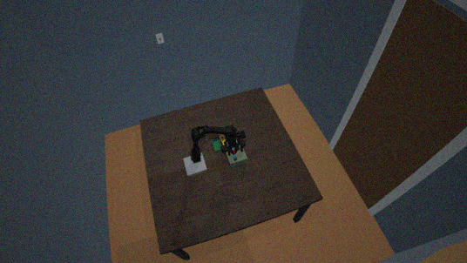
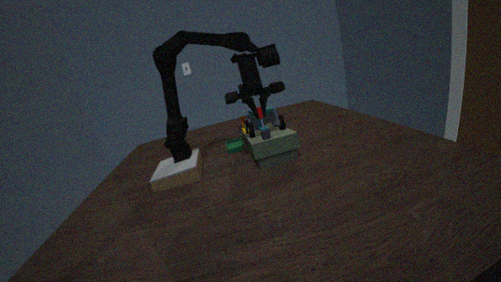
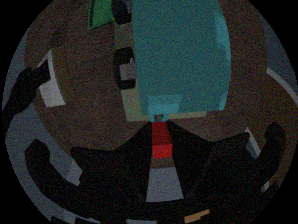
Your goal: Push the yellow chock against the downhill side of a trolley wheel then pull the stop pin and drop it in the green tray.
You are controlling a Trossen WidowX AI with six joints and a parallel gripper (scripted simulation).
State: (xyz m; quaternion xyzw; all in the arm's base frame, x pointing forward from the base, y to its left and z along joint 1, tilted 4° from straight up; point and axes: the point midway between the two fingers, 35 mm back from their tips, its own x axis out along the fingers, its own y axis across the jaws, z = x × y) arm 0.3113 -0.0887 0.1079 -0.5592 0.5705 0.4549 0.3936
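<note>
The green tray lies 21 cm to the left of my gripper tip, 16 cm below it and 10 cm behind it. Also, from my gripper tip: grey-green ramp block (10 cm to the left, 10 cm below, 2 cm ahead); trolley (10 cm to the left, 3 cm below, 2 cm ahead); red-headed stop pin (right at my gripper tip).
</note>
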